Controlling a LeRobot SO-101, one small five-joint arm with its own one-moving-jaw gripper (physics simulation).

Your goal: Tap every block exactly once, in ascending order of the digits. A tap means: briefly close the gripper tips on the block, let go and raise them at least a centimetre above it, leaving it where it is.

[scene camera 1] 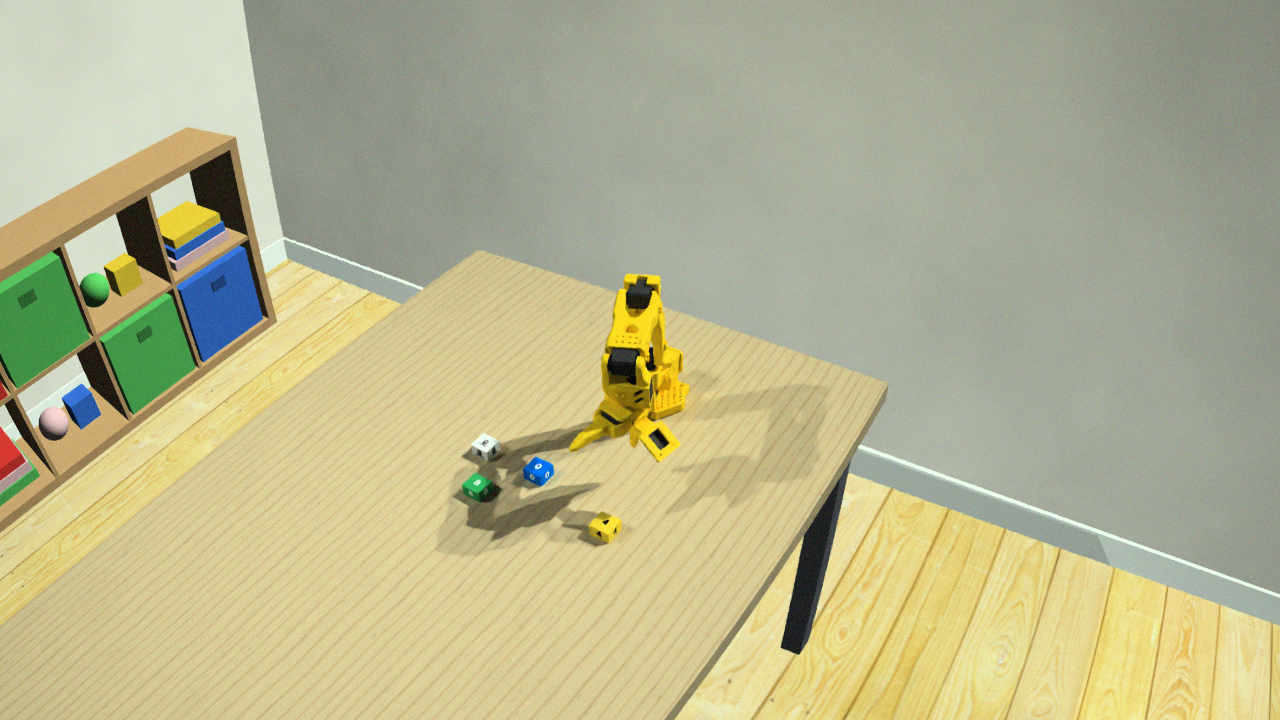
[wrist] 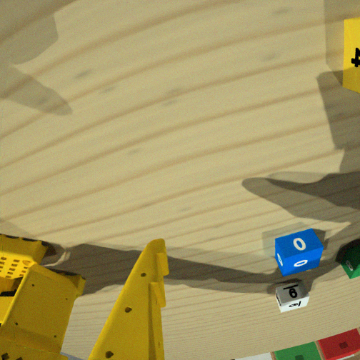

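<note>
A blue block (scene camera 1: 537, 471) (wrist: 299, 251) marked 0 sits on the table. A white block (scene camera 1: 486, 446) (wrist: 292, 296) stands near it and shows an underlined 6 in the wrist view. A green block (scene camera 1: 477, 488) (wrist: 353, 262) lies beside them, cut off at the wrist view's right edge; its digit is hard to read. A yellow block (scene camera 1: 605, 527) (wrist: 352, 55) marked 4 sits apart, partly out of the wrist view. My gripper (scene camera 1: 618, 451) is wide open and empty, above the table between the blocks and the arm base. In the wrist view its notched jaw (wrist: 137, 307) shows; the moving jaw is out of the picture.
The wooden table (scene camera 1: 358, 555) (wrist: 150, 125) carries the arm and the blocks, with arm shadows across it. The arm base (scene camera 1: 669, 399) stands behind the gripper. A shelf unit (scene camera 1: 189, 139) with bins stands off the table at the left.
</note>
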